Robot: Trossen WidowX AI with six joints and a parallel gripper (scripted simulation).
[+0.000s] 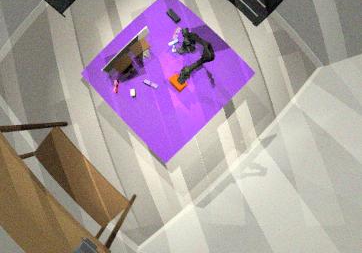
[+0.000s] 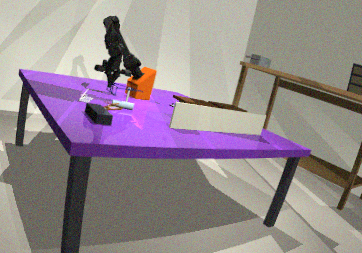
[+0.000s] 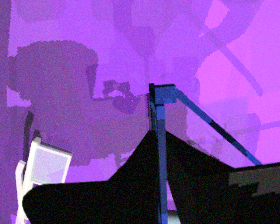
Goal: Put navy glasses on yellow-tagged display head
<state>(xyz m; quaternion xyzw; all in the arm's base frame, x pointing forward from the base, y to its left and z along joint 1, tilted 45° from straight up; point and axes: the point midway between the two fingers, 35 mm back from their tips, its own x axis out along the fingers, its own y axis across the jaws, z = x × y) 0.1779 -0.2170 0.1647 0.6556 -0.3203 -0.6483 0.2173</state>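
The grey peg lies 11 cm ahead of my gripper tip, 5 cm to the left of it and 4 cm below it. Also, from my gripper tip: black case (37 cm ahead, 22 cm to the right, 4 cm below); then pale blue cylinder (16 cm ahead, 4 cm below); then white panel (45 cm ahead, 38 cm to the left).
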